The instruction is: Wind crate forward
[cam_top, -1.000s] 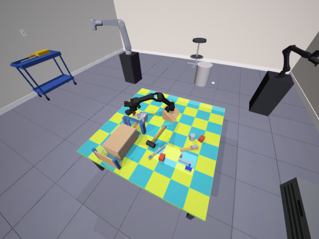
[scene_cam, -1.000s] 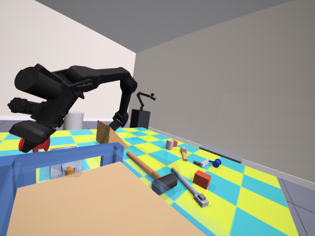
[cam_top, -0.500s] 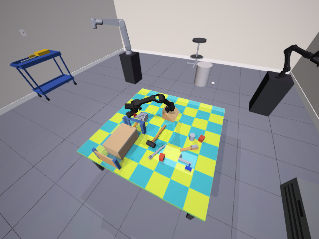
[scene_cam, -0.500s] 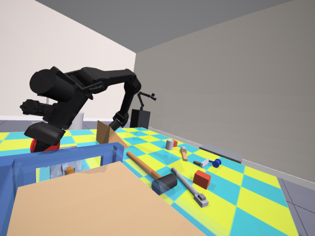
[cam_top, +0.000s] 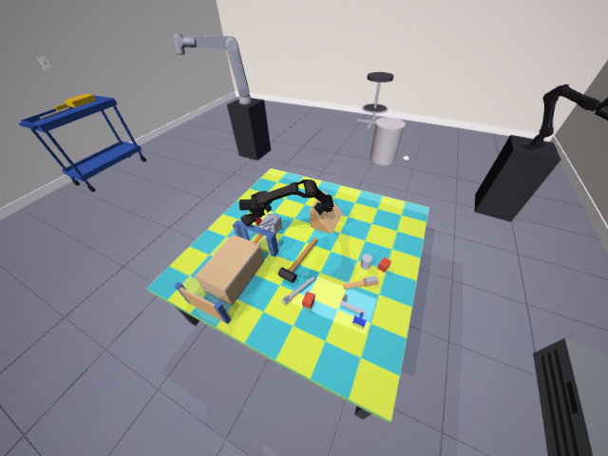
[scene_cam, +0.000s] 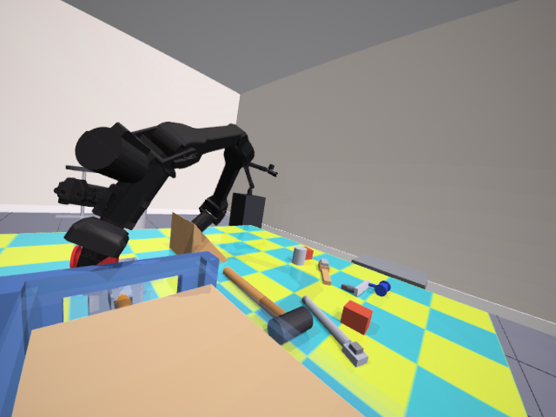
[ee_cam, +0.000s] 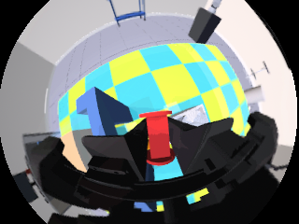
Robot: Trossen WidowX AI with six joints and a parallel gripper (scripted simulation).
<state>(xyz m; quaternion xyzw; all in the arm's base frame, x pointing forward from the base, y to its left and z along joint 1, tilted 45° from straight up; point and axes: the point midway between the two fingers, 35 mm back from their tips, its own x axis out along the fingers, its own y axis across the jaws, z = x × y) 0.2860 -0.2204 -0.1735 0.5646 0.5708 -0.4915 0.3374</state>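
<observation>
Right now the winch handle is 30 mm to the left of my gripper tip, 30 mm below it and 30 mm behind it. From my gripper tip the other things lie so: brush (700 mm to the left, 110 mm below, 40 mm ahead); then red grip (20 mm to the left); then grey winch (100 mm below, 100 mm behind, 40 mm to the left).
</observation>
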